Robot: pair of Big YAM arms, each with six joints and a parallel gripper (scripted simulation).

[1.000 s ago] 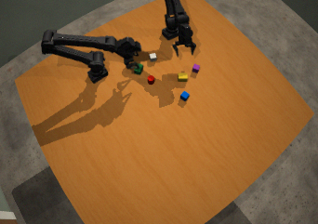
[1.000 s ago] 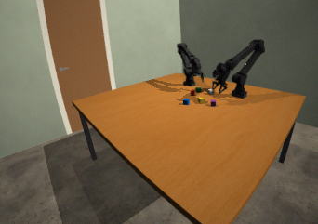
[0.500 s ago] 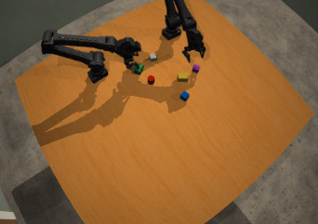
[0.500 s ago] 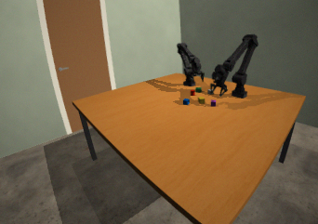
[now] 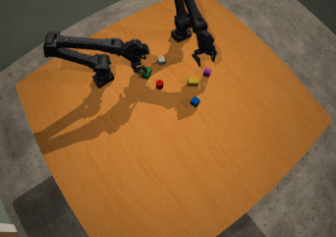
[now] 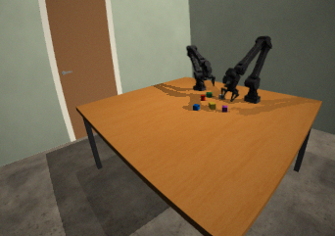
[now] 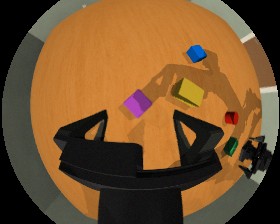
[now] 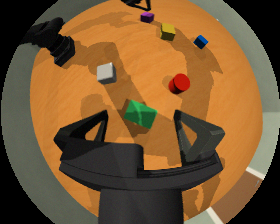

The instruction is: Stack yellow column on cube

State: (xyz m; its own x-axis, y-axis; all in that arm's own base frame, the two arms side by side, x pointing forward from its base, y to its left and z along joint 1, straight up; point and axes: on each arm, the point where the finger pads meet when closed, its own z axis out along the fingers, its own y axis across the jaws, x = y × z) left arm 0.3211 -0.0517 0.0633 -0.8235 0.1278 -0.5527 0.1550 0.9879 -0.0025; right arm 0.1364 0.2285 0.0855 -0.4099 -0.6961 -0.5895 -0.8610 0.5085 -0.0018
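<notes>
My left hand is 12 cm to the left of the yellow column, 7 cm above it and 2 cm short of it. Also, from my left hand: blue cube: 19 cm to the right, 13 cm ahead, 7 cm below; white cube: 21 cm behind, 18 cm to the right, 7 cm below; purple cube: 7 cm below, 2 cm ahead.
</notes>
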